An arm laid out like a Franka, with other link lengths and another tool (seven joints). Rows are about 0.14 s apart.
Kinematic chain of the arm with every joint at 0, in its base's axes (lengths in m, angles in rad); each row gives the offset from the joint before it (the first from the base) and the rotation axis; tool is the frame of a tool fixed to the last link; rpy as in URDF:
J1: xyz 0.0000 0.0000 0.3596 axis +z
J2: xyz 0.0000 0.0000 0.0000 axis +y
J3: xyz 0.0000 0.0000 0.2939 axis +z
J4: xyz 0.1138 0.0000 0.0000 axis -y
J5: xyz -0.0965 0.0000 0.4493 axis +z
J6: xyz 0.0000 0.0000 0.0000 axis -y
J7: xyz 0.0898 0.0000 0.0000 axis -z
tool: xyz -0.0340 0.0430 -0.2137 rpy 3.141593 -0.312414 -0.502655
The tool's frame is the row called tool.
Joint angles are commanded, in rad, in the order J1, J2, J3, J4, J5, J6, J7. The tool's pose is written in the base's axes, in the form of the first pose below.
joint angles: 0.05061, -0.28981, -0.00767, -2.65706, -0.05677, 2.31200, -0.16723
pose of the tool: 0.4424 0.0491 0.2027 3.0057 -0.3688 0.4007
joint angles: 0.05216, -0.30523, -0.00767, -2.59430, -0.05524, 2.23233, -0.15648
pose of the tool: 0.4563 0.0503 0.2336 2.9993 -0.3879 0.3985
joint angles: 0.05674, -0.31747, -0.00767, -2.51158, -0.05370, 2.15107, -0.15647
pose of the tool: 0.4747 0.0527 0.2734 2.9973 -0.3886 0.4196
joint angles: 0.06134, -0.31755, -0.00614, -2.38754, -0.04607, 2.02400, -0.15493
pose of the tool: 0.4936 0.0569 0.3269 2.9983 -0.3964 0.4146
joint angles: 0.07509, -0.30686, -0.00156, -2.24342, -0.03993, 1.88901, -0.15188
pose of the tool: 0.5092 0.0675 0.3865 3.0022 -0.3860 0.4130
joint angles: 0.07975, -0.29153, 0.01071, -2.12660, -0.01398, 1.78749, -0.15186
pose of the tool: 0.5175 0.0817 0.4332 3.0237 -0.3838 0.4095
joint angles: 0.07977, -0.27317, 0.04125, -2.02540, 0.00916, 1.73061, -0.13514
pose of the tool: 0.5267 0.1047 0.4722 3.0397 -0.3791 0.4463
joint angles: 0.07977, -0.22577, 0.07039, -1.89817, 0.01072, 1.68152, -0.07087
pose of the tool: 0.5440 0.1269 0.5082 3.0250 -0.4329 0.4916
